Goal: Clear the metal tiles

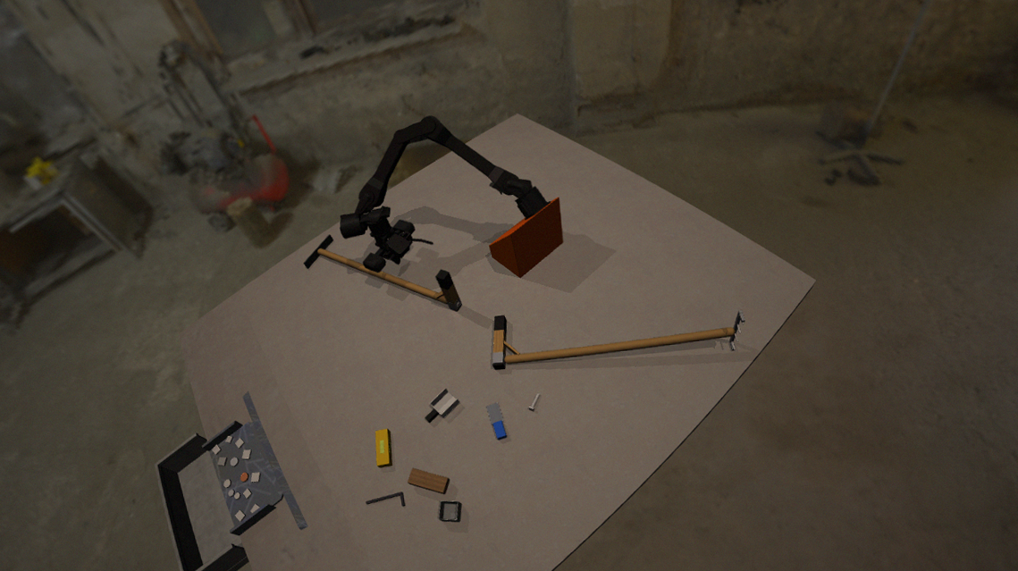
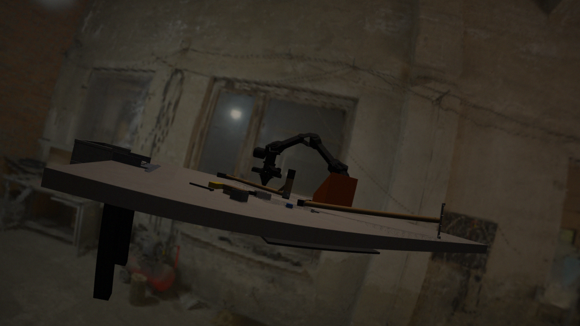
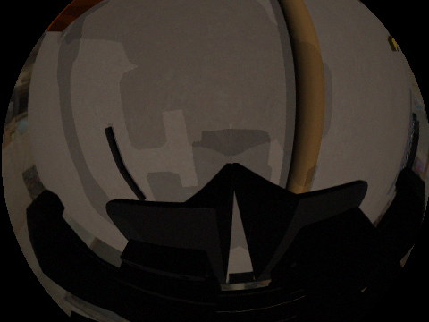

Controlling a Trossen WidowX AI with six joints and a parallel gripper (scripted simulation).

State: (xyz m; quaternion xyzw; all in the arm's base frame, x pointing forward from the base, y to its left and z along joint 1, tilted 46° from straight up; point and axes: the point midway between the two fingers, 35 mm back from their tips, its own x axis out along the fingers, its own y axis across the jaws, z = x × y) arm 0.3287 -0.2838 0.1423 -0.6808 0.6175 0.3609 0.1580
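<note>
My gripper tip is now 70 mm short of the wooden-shafted scraper, 50 mm below it and 10 mm to the left of it. From my gripper tip the other things lie so: wooden block (590 mm to the left, 340 mm ahead); then yellow block (450 mm to the left, 360 mm ahead); then blue piece (590 mm to the left, 130 mm ahead, 10 mm below).
</note>
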